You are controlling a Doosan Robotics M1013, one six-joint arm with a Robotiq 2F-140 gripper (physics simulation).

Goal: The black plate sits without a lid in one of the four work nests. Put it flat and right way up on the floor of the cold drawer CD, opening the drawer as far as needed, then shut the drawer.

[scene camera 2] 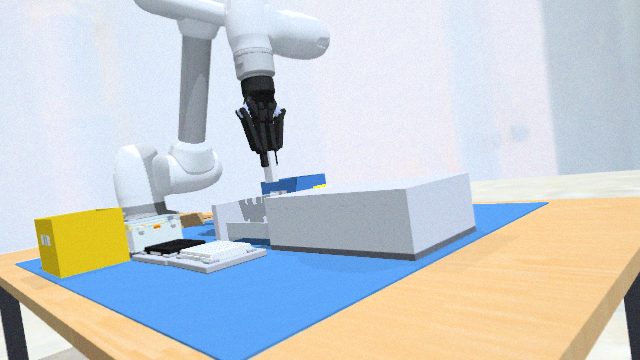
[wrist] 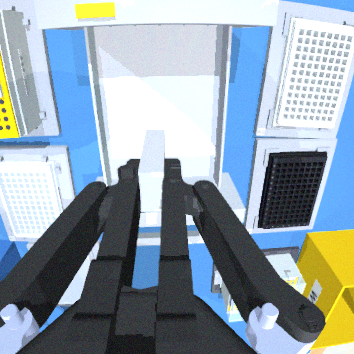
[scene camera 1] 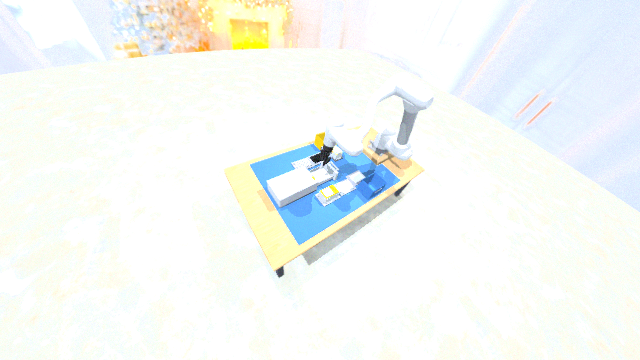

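Pixels of known places: gripper, fingertip midpoint: (scene camera 2: 272,182) (wrist: 155,145) (scene camera 1: 321,167); arm's base at its link origin: (scene camera 1: 378,148).
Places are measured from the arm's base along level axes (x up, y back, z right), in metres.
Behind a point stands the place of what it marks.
The black plate (scene camera 1: 316,159) {z 0.237, x -0.017, y -0.664 m} (scene camera 2: 175,246) {z 0.270, x -0.017, y -0.668 m} (wrist: 292,190) {z 0.252, x -0.018, y -0.639 m} lies flat, without a lid, in the nearer right nest (wrist: 259,170) {z 0.204, x -0.031, y -0.671 m} in the wrist view. The cold drawer (scene camera 1: 332,172) {z 0.019, x 0.021, y -0.682 m} (scene camera 2: 217,222) {z 0.160, x 0.011, y -0.667 m} (wrist: 230,200) {z 0.147, x 0.034, y -0.671 m} stands open, pulled out of its white housing (scene camera 1: 292,187) {z 0.055, x 0.060, y -1.063 m} (scene camera 2: 350,215) {z 0.198, x 0.023, y -1.074 m} (wrist: 175,12) {z 0.098, x 0.059, y -0.872 m}. Its visible pale floor bears no plate. My gripper (scene camera 1: 325,162) {z 0.070, x 0.084, y -0.771 m} (scene camera 2: 269,162) (wrist: 155,145) {z 0.070, x 0.084, y -0.771 m} is shut, pointing down above the open drawer. A light grey bar sticks out beyond its fingertips; the log-like grip on it is not visible. The bar and fingers hide part of the drawer front.
A white plate (scene camera 2: 217,250) {z 0.284, x -0.018, y -0.833 m} (wrist: 317,75) {z 0.266, x -0.017, y -0.801 m} lies in the nest beside the black one. A yellow bin (scene camera 1: 320,140) {z 0.358, x 0.062, y -0.524 m} (scene camera 2: 82,245) {z 0.391, x 0.012, y -0.521 m} (wrist: 325,265) {z 0.304, x 0.030, y -0.522 m} and a pale box (scene camera 2: 155,232) {z 0.220, x 0.001, y -0.495 m} stand near it. Across the drawer are a yellow-topped box (scene camera 1: 329,192) {z -0.121, x 0.035, y -0.854 m} and a blue bin (scene camera 1: 372,185) {z -0.259, x -0.039, y -0.435 m} (scene camera 2: 300,182) {z -0.220, x 0.061, y -0.585 m}.
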